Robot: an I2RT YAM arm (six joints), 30 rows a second.
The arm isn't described. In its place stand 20 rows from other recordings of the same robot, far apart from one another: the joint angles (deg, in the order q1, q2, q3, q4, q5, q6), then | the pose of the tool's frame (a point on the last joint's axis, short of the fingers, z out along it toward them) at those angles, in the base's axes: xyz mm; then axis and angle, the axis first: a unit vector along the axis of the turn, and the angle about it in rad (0 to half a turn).
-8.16, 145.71, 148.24, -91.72, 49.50, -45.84 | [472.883 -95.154 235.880 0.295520 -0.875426 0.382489 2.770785]
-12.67, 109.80, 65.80, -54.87, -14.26, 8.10 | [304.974 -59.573 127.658 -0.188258 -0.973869 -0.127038 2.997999]
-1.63, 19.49, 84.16, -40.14, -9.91, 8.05 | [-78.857 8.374 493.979 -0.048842 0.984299 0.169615 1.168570]
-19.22, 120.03, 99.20, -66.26, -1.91, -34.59 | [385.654 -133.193 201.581 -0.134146 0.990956 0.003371 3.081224]
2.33, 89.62, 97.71, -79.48, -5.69, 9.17 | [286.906 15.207 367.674 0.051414 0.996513 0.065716 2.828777]
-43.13, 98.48, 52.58, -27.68, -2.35, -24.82 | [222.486 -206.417 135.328 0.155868 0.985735 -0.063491 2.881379]
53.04, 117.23, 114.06, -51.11, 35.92, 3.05 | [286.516 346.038 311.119 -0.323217 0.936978 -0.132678 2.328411]
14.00, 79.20, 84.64, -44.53, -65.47, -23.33 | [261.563 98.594 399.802 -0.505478 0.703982 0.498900 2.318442]
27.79, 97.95, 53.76, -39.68, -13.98, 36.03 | [248.650 140.765 139.287 -0.064731 -0.989236 -0.131235 3.103223]
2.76, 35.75, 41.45, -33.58, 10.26, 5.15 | [140.091 0.406 300.795 0.074719 0.996054 -0.047895 2.052739]
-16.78, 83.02, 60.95, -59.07, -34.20, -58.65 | [248.428 -54.010 236.883 -0.372382 0.907947 0.192260 2.661519]
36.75, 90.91, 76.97, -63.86, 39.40, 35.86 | [252.199 160.125 277.463 0.029731 0.975135 -0.219610 2.575917]
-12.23, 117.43, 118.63, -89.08, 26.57, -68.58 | [377.014 -98.013 307.171 0.459928 -0.867749 0.188355 2.870333]
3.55, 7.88, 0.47, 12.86, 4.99, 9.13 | [118.118 4.226 187.994 0.096144 0.992320 0.077832 1.481579]
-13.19, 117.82, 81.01, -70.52, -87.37, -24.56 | [351.590 -45.873 176.030 0.032959 0.726746 0.686115 2.905438]
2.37, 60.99, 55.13, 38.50, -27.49, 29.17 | [229.843 25.960 435.996 -0.154242 0.816937 0.555719 1.322831]
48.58, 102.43, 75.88, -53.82, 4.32, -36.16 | [227.690 254.029 207.521 -0.671295 0.740647 -0.028372 2.966470]
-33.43, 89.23, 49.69, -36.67, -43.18, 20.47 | [236.595 -126.993 170.699 0.383455 0.852816 0.354496 2.836124]
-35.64, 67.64, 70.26, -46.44, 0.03, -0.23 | [195.561 -140.237 352.902 0.301625 0.944466 -0.130409 2.377015]
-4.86, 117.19, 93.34, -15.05, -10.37, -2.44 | [472.653 -33.757 235.681 -0.022192 0.997954 0.059961 2.244063]
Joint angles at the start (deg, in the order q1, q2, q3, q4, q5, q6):
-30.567, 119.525, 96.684, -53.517, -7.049, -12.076
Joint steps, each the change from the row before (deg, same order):
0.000, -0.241, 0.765, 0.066, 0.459, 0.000
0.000, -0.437, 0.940, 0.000, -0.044, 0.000
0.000, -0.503, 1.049, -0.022, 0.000, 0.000
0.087, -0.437, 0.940, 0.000, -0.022, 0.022
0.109, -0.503, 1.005, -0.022, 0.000, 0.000
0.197, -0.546, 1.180, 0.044, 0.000, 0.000
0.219, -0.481, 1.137, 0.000, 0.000, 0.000
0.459, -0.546, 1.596, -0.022, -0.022, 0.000
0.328, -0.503, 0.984, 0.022, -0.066, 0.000
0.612, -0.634, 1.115, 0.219, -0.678, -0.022
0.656, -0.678, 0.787, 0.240, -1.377, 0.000
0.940, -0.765, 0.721, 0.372, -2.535, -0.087
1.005, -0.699, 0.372, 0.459, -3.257, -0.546
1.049, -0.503, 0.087, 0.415, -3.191, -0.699
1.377, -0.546, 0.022, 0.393, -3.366, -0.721
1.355, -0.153, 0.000, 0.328, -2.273, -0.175
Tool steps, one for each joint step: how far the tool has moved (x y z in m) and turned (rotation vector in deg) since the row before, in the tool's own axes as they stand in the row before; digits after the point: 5 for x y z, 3 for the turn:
-0.00291, -0.00030, -0.00484, 0.672, -0.945, -0.127
-0.00355, 0.00009, -0.00699, 0.243, -1.347, -0.159
-0.00394, 0.00010, -0.00795, 0.318, -1.486, -0.177
-0.00373, 0.00072, -0.00697, 0.236, -1.339, -0.219
-0.00400, 0.00091, -0.00773, 0.270, -1.439, -0.274
-0.00492, 0.00152, -0.00873, 0.293, -1.713, -0.387
-0.00473, 0.00166, -0.00808, 0.247, -1.567, -0.388
-0.00673, 0.00339, -0.01030, 0.219, -2.057, -0.660
-0.00450, 0.00255, -0.00759, 0.097, -1.477, -0.467
-0.00596, 0.00502, -0.00895, -0.554, -2.048, -0.799
-0.00513, 0.00595, -0.00788, -1.334, -1.930, -0.801
-0.00586, 0.00894, -0.00791, -2.612, -2.290, -1.196
-0.00497, 0.01002, -0.00560, -3.446, -2.095, -1.703
-0.00377, 0.01014, -0.00242, -3.531, -1.564, -1.804
-0.00417, 0.01268, -0.00137, -3.929, -1.514, -2.091
-0.00320, 0.01091, 0.00223, -2.981, -0.790, -1.362

